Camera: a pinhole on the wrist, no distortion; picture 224 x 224 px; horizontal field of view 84.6 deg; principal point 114.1 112.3 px. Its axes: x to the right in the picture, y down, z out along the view. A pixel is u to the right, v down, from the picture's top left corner.
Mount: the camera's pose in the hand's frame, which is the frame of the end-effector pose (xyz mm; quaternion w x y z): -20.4 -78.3 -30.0 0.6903 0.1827 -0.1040 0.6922
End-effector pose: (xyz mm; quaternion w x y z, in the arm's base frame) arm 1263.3 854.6 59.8 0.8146 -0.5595 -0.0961 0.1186
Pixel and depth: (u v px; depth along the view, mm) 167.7 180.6 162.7
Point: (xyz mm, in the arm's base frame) 1138.3 938.4 187.9
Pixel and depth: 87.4 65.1 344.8
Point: 1358.1 1015.6 410.6
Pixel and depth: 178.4 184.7 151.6
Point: 1139.3 936.4 174.2
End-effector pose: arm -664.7 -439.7 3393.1 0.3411 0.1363 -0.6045 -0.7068
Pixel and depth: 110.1 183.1 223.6
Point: -742.2 -212.3 3241.2
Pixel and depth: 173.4 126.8 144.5
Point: -752.3 -324.2 3350.8
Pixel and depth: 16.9 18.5 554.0
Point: -1367.4 -511.6 2898.9
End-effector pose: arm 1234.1 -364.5 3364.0 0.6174 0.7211 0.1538 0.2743
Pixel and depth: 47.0 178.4 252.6
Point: 1259.4 -508.1 3022.8
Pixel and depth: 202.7 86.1 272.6
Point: 1461.4 -557.6 3348.7
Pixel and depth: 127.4 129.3 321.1
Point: 1396.2 -574.0 3163.2
